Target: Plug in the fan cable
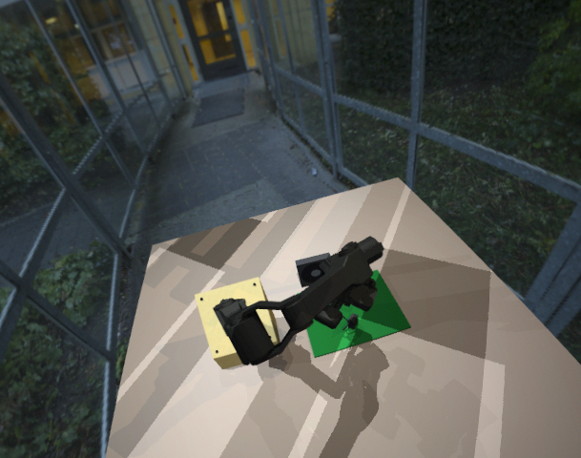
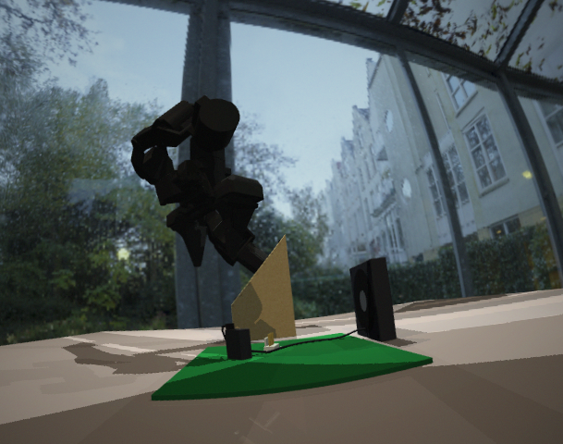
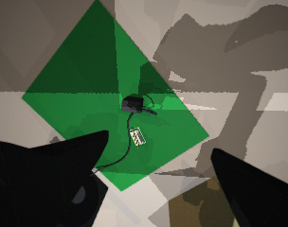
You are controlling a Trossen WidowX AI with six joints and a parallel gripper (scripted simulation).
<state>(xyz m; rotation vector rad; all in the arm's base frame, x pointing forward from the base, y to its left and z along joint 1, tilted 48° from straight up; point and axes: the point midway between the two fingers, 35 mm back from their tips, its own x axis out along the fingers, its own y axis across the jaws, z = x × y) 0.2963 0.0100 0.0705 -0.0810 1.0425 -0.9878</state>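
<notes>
Right now my gripper tip is 12 cm above the black plug, 3 cm to the right of it and 3 cm short of it. From my gripper tip the other things lie so: black fan: 23 cm to the left, 8 cm below, 6 cm behind; then green board: 15 cm below, 9 cm to the left, 3 cm ahead.
</notes>
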